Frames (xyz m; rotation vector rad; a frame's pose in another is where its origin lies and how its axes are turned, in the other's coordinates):
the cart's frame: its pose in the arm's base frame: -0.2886 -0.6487 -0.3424 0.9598 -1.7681 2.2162
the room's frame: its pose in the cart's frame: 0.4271 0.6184 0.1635 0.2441 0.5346 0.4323
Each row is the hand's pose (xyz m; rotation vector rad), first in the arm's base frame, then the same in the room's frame.
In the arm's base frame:
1: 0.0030 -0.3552 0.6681 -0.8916 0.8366 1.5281
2: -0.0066 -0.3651 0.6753 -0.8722 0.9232 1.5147
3: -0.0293 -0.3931 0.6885 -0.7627 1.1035 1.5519
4: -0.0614 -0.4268 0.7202 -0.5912 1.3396 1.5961
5: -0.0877 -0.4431 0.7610 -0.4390 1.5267 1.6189
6: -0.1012 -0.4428 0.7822 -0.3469 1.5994 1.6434
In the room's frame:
1: -0.8026 -1.4967 -0.0842 1.5971 1.5554 -0.6705
2: -0.7935 -1.4980 -0.0716 1.6842 1.5451 -0.6725
3: -0.7724 -1.4953 -0.0397 1.8783 1.4184 -0.6770
4: -0.7419 -1.5057 0.0065 2.1257 1.2120 -0.6791
5: -0.7162 -1.5327 0.0416 2.3134 1.0243 -0.6754
6: -0.7024 -1.5510 0.0521 2.3836 0.9092 -0.6767

